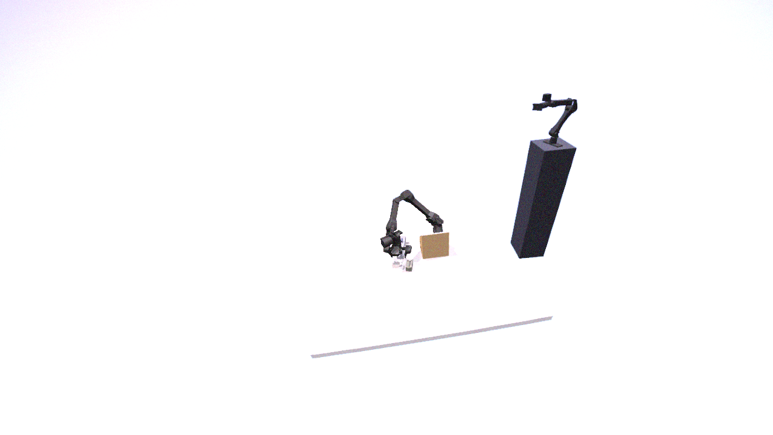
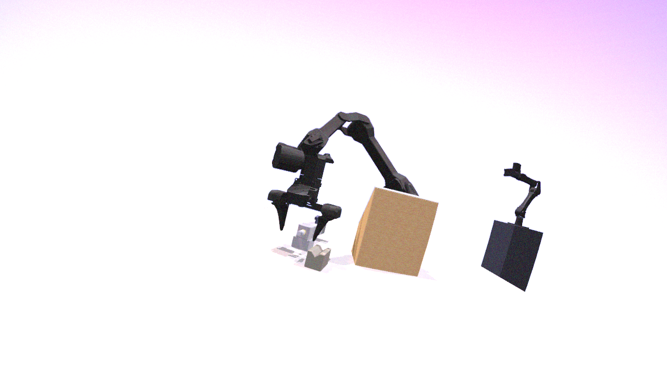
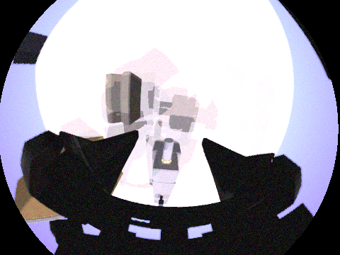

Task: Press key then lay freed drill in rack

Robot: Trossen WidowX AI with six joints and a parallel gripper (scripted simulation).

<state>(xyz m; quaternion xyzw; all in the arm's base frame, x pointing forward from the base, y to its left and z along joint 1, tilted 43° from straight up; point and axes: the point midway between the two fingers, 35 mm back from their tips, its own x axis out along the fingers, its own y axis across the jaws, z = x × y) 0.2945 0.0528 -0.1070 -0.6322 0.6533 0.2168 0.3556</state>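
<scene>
Now: the yellowish key 60 mm to the right of my gripper tip and 10 mm behind it. Round my gripper tip: v-notched rack 70 mm behind, 60 mm to the left, 20 mm below; pale grey block 120 mm to the right, 30 mm behind, 10 mm below; thin dark pin 140 mm to the right, 30 mm behind, 10 mm above.
</scene>
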